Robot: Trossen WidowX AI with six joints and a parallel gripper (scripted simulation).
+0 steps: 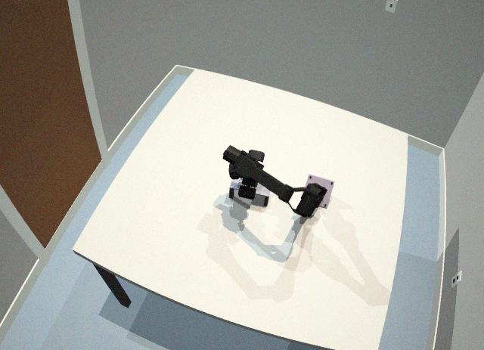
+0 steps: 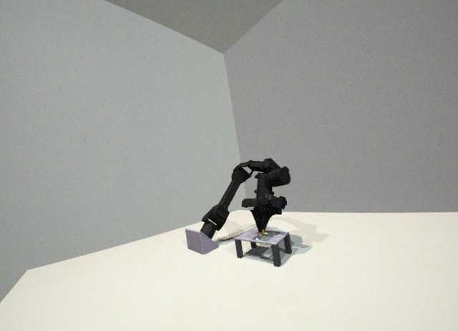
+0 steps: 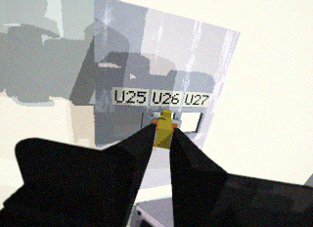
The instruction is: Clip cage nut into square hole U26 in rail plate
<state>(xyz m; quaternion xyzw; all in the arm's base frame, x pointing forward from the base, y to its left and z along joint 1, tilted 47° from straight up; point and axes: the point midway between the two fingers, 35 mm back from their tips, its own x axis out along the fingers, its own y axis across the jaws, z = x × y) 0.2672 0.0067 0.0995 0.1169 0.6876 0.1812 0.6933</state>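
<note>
Right now my gripper tip is 1 cm above the yellow cage nut.
</note>
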